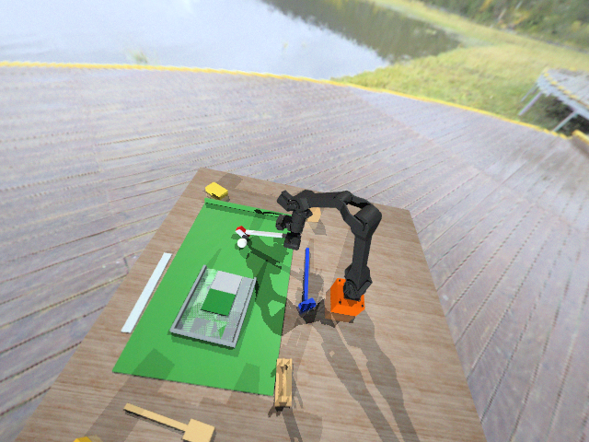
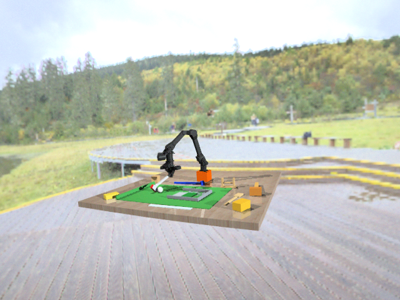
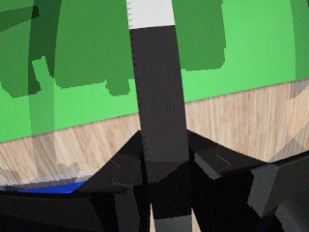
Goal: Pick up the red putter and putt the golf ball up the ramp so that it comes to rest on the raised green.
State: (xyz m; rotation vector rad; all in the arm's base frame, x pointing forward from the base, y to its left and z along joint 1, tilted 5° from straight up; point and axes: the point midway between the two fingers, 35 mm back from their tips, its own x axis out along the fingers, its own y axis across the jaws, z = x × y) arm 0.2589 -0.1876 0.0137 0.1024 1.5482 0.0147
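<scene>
My gripper tip is 130 mm to the right of the blue putter, 90 mm past it and 60 mm above it. Round my gripper tip: tan block (230 mm to the right, 90 mm behind, 40 mm below); red putter (120 mm ahead); white golf ball (220 mm ahead, 50 mm below, 30 mm to the left).
</scene>
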